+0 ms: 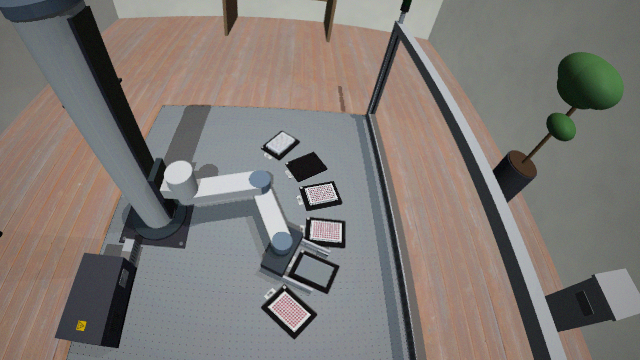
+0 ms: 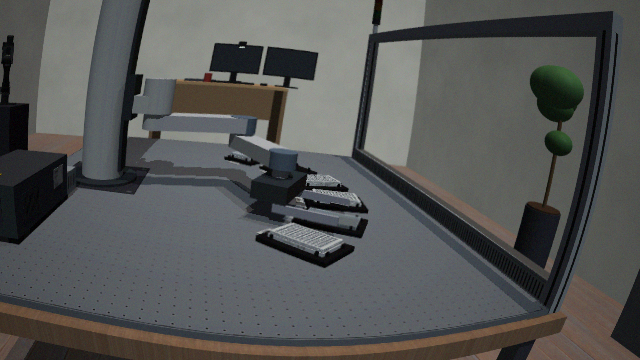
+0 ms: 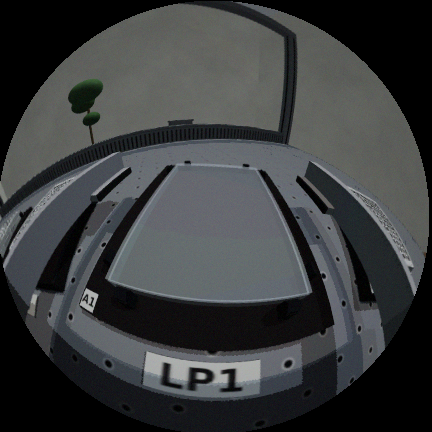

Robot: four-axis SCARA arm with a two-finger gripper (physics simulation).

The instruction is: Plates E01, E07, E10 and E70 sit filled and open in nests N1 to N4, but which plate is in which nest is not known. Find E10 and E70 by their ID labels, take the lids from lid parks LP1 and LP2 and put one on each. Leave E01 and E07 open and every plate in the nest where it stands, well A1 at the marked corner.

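Places are measured from the arm's base along level axes (x ahead, y left, z up), in centimetres.
Where they show: gripper, fingertip midpoint: (image 1: 321,271) (image 2: 344,211) (image 3: 212,157); arm's base, origin of the base link: (image 1: 160,215) (image 2: 102,179).
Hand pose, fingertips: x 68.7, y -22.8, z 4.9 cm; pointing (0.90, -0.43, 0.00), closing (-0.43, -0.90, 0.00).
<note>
Things, the pixels of their top centre, and the offset from my fingertips. "*": a spot on its surface instead.
- lid park LP1, middle of its top: (image 3: 213,193) (image 2: 332,216) (image 1: 314,270) dx -2.4, dy +0.9, dz -1.6 cm
- clear lid, middle of its top: (image 3: 213,195) (image 2: 332,216) (image 1: 314,270) dx -2.3, dy +0.9, dz -1.8 cm
- N2, middle of its top: (image 2: 317,177) (image 1: 321,193) dx +1.8, dy +35.8, dz -1.0 cm
- N3, middle of its top: (image 3: 46,203) (image 2: 335,195) (image 1: 326,230) dx +2.9, dy +17.6, dz -1.0 cm
- N4, middle of its top: (image 3: 380,219) (image 2: 306,235) (image 1: 289,310) dx -11.9, dy -14.8, dz -1.0 cm
- N1, middle of its top: (image 1: 280,141) dx -17.3, dy +65.2, dz -0.7 cm
- Lid park LP2, middle of its top: (image 2: 288,165) (image 1: 306,164) dx -4.4, dy +52.2, dz -1.6 cm
- dark control box, surface spot: (image 2: 32,192) * dx -72.2, dy -23.8, dz +4.3 cm
My gripper (image 1: 320,272) (image 2: 354,210) (image 3: 212,157) is open, low over lid park LP1 (image 1: 333,280) (image 3: 200,325), one finger along each side of the clear lid (image 1: 313,269) (image 3: 210,240), touching nothing visibly. The lid lies flat in LP1; its A1 tag is at near left. Open plates with red wells stand in N2 (image 1: 321,194), N3 (image 1: 326,231) and N4 (image 1: 288,310) (image 2: 306,239). The plate in N1 (image 1: 281,143) looks pale, as if lidded. Lid park LP2 (image 1: 306,166) holds no lid. Plate ID labels are not readable.
The black nests form an arc around the arm's column (image 1: 112,135). N3 and N4 flank LP1 closely, outside the fingers. A framed guard (image 1: 385,210) (image 2: 440,210) runs beyond the nests. A dark control box (image 1: 95,300) (image 2: 32,192) stands near the column.
</note>
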